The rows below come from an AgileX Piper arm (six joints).
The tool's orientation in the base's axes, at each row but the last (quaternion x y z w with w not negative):
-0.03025 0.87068 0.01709 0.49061
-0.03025 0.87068 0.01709 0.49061
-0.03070 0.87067 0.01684 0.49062
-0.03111 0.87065 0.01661 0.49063
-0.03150 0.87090 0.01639 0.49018
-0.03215 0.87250 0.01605 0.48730
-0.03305 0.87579 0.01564 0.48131
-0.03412 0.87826 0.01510 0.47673
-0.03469 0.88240 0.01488 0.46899
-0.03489 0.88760 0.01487 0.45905
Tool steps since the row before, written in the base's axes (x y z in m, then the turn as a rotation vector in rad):
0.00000 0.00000 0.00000 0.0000 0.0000 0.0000
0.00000 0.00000 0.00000 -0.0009 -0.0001 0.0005
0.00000 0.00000 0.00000 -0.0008 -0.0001 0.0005
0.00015 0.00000 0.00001 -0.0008 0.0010 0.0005
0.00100 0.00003 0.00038 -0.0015 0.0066 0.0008
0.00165 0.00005 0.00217 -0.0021 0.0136 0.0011
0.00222 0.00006 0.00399 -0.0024 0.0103 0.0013
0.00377 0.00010 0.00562 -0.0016 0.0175 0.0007
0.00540 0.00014 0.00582 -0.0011 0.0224 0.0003
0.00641 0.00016 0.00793 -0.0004 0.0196 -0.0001
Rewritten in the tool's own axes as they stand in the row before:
0.00000 0.00000 0.00000 0.0000 0.0000 0.0000
0.00000 0.00000 0.00000 0.0000 0.0000 -0.0010
0.00000 0.00000 0.00000 0.0000 0.0000 -0.0009
-0.00009 -0.00001 0.00012 -0.0001 0.0011 -0.0009
-0.00084 -0.00004 0.00066 -0.0002 0.0067 -0.0013
-0.00271 -0.00008 0.00027 -0.0004 0.0137 -0.0016
-0.00456 -0.00012 -0.00027 -0.0003 0.0104 -0.0021
-0.00676 -0.00021 0.00010 -0.0005 0.0176 -0.0007
-0.00784 -0.00030 0.00121 -0.0007 0.0224 0.0002
-0.01017 -0.00037 0.00064 -0.0006 0.0196 0.0009

